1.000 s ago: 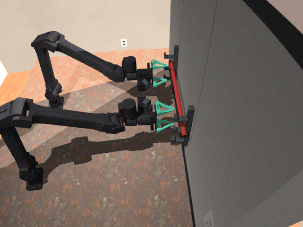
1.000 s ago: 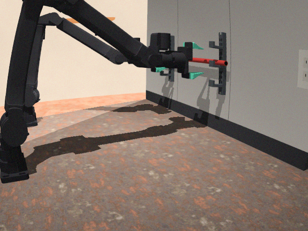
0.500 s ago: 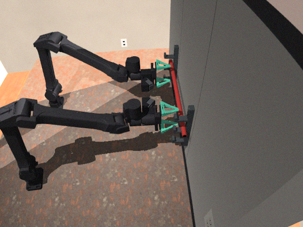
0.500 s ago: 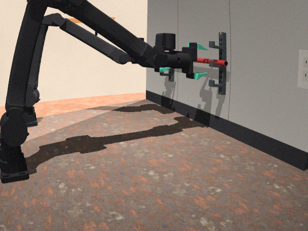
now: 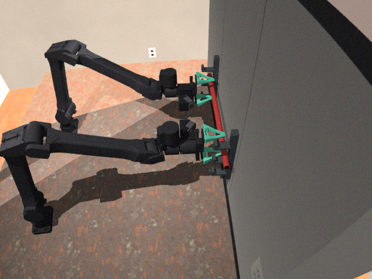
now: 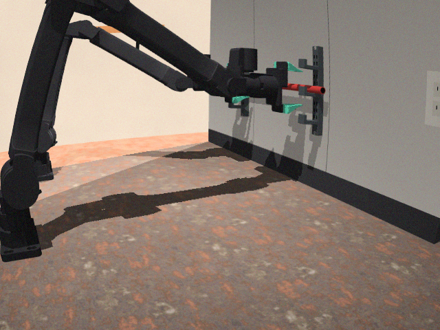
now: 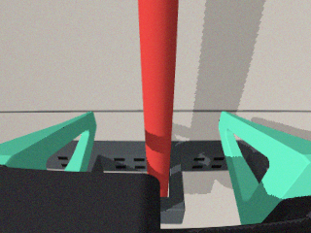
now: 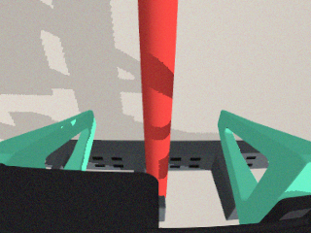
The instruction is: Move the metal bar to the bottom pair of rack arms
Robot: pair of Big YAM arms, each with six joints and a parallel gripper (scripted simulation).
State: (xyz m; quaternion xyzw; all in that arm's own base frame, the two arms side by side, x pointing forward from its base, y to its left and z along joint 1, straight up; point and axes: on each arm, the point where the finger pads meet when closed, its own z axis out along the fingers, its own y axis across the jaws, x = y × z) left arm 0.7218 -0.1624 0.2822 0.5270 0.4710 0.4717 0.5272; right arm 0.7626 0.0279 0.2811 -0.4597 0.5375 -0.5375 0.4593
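My right gripper is now 15 cm to the right of the red metal bar. The rest, counted from my right hand: grey wall 18 cm ahead, 17 cm above, 11 cm to the left; then dark baseboard 25 cm below, 11 cm to the left, 3 cm ahead.
Now: the red metal bar 10 mm ahead of my left hand and 150 mm to the right of it. The rest, counted from my left hand: grey wall (190 mm ahead, 190 mm to the right, 170 mm above); then dark baseboard (40 mm ahead, 190 mm to the right, 250 mm below).
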